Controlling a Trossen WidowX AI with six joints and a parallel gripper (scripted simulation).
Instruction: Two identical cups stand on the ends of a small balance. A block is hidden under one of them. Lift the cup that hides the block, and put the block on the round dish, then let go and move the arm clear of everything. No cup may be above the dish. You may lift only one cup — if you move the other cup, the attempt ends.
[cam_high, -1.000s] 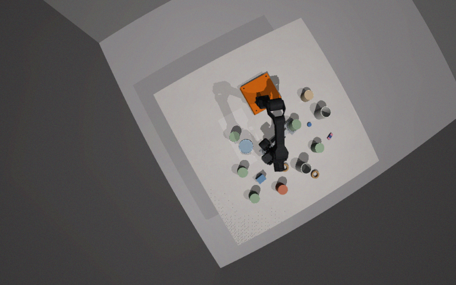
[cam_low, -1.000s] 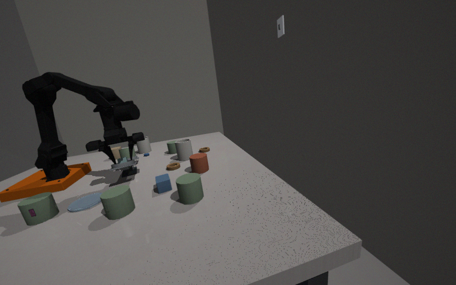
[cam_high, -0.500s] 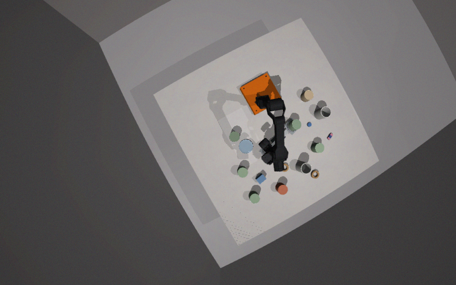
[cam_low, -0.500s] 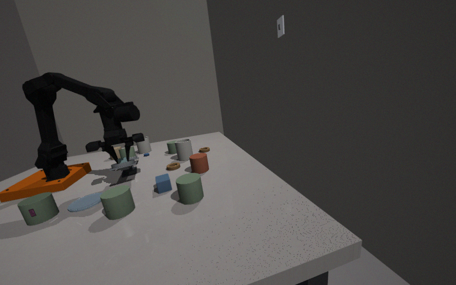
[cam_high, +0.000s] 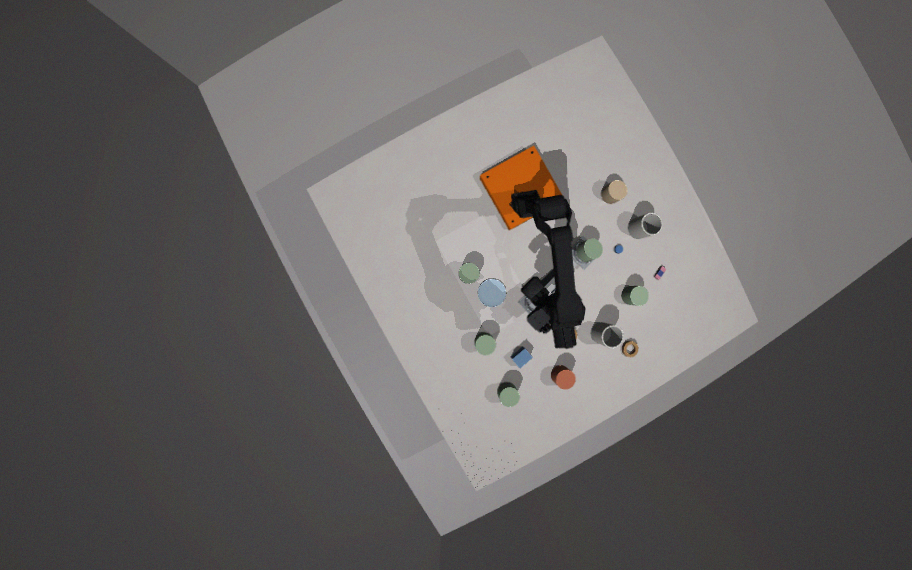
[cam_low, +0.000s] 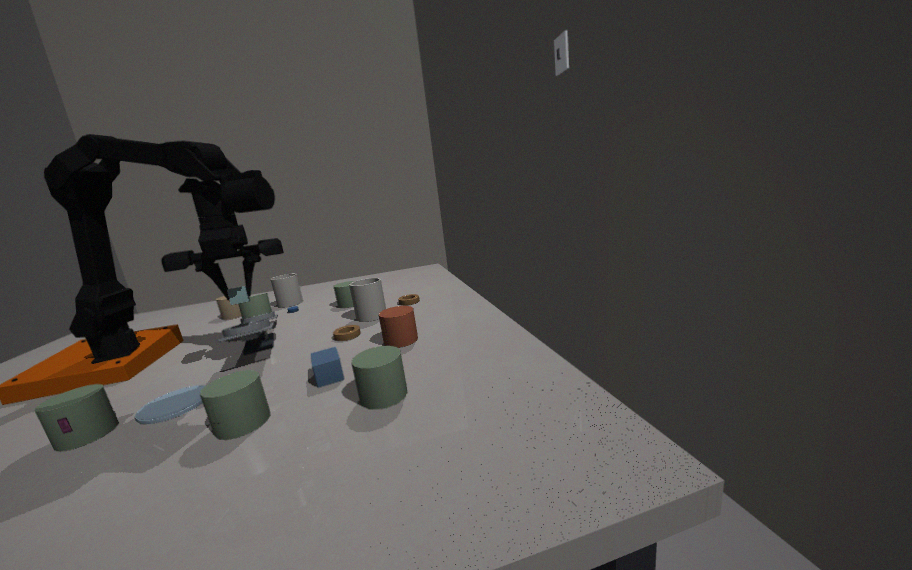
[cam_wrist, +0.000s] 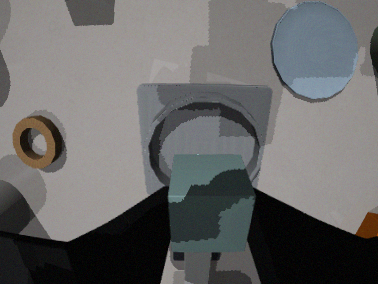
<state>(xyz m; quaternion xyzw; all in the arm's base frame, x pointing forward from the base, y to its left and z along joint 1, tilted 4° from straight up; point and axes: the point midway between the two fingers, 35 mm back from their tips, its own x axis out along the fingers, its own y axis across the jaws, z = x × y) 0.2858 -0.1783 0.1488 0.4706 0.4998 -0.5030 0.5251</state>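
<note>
The light blue round dish lies 140 mm below my gripper tip, 120 mm behind it and 90 mm to the right of it. From my gripper tip the other things lie so: pale teal block 10 mm above; then red cylinder 290 mm ahead, 100 mm below, 80 mm to the right; then green cup 220 mm behind, 130 mm to the right, 100 mm below.
</note>
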